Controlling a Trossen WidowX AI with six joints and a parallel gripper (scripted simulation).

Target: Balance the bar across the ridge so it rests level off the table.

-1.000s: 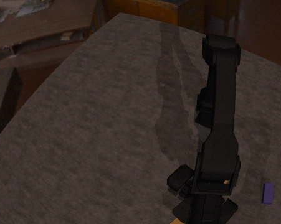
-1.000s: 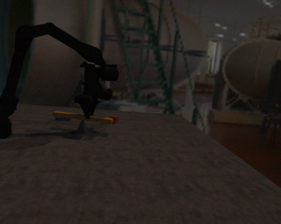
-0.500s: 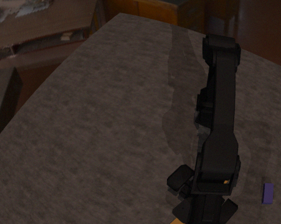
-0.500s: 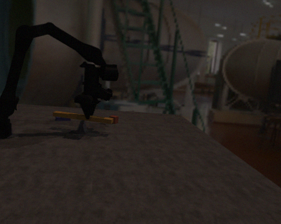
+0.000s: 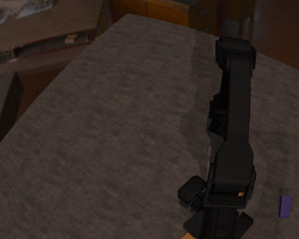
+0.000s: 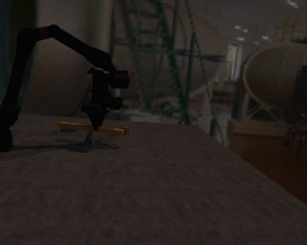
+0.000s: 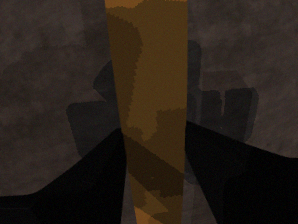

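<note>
My gripper tip is 3 cm past the orange bar and 1 cm to the right of it. Also, from my gripper tip: small purple block: 20 cm to the left, 13 cm behind, 5 cm below; then small red block: 20 cm to the left, 11 cm ahead, 4 cm below.
</note>
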